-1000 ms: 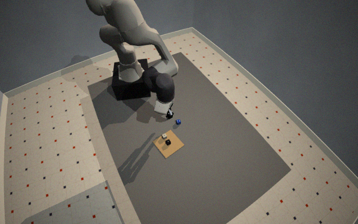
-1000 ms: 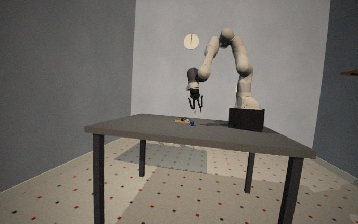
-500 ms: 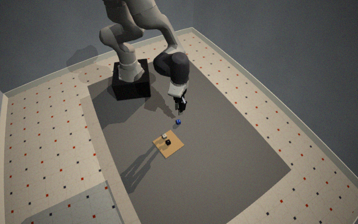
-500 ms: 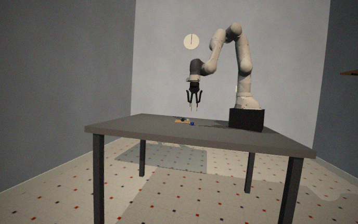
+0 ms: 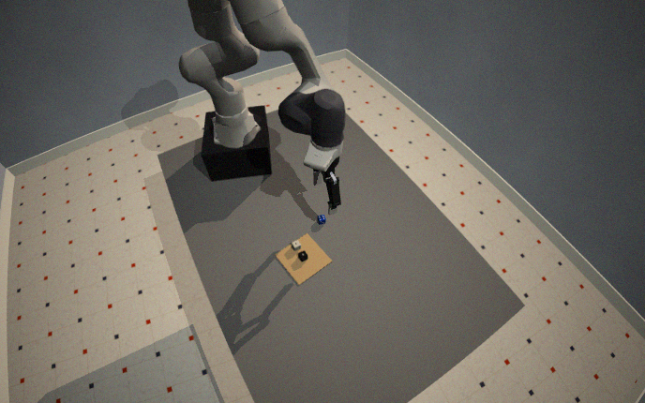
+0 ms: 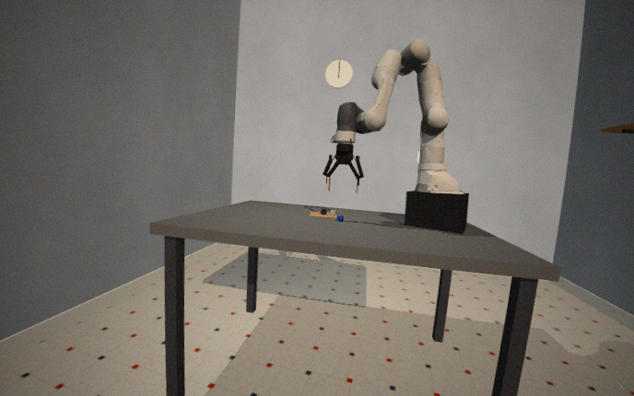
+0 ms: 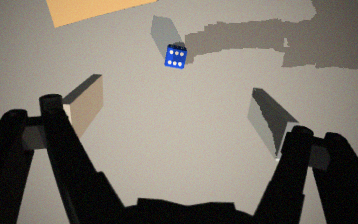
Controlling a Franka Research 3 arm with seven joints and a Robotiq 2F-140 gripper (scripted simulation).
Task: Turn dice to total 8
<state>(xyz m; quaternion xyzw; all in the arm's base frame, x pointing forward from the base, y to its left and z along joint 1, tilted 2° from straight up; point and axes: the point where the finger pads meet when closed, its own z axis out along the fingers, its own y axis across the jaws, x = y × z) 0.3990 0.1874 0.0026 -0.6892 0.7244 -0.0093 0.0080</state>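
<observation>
Right now the blue die is 1 cm to the right of my hand and 14 cm below it. From my hand the other things lie so: black die 11 cm ahead, 13 cm to the right, 14 cm below; white die 6 cm ahead, 13 cm to the right, 14 cm below; tan mat 11 cm ahead, 13 cm to the right, 15 cm below.
</observation>
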